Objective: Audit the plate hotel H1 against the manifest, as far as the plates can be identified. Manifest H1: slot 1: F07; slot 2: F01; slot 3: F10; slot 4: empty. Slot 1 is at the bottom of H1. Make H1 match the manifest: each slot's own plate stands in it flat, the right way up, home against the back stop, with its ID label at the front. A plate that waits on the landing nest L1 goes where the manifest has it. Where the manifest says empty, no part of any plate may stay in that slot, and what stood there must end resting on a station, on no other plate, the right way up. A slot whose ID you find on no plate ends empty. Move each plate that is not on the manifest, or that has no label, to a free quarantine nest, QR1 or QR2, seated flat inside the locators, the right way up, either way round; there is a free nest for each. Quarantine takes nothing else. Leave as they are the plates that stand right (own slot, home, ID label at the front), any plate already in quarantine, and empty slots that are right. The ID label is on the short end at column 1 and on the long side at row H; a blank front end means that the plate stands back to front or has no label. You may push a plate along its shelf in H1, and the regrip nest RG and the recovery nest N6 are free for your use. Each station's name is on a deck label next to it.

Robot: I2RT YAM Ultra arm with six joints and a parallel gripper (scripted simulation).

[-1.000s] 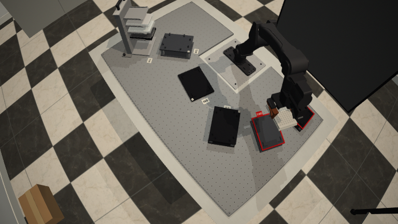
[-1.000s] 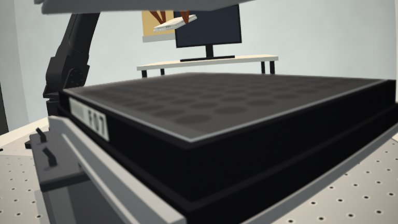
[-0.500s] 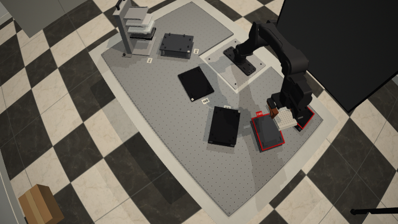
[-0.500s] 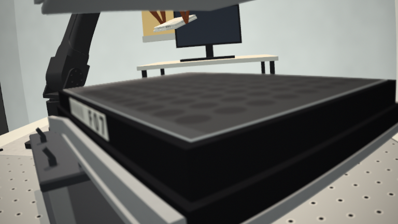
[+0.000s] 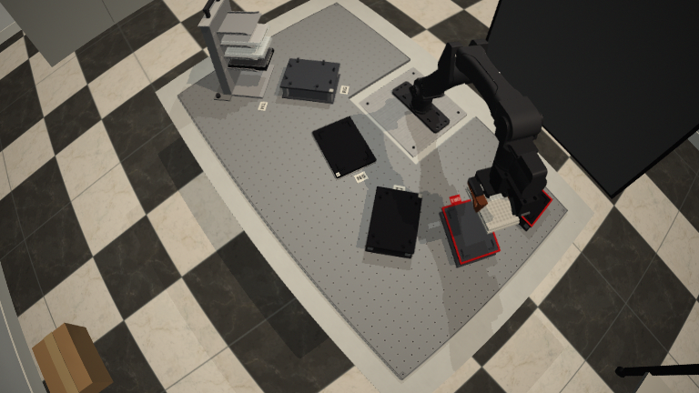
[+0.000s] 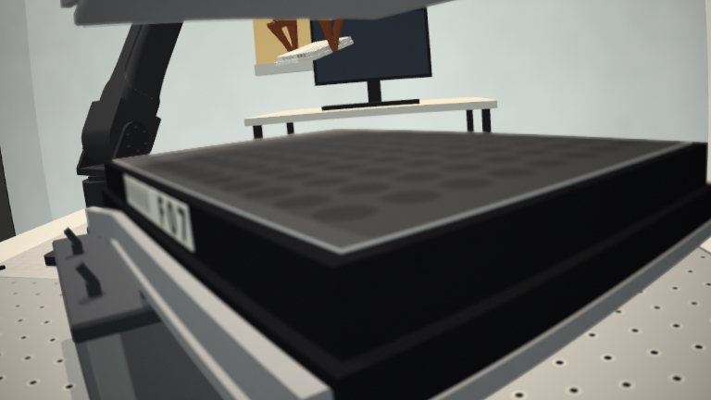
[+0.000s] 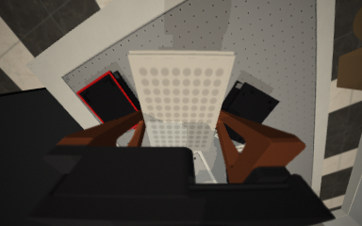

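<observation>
My gripper is now 18 cm above the red-framed quarantine nest. From my hand the other things lie so: red-framed nest: 20 cm behind, 3 cm to the left, 18 cm below; black landing nest L1: 14 cm ahead, 15 cm to the right, 17 cm below; white well plate: right at my hand.
</observation>
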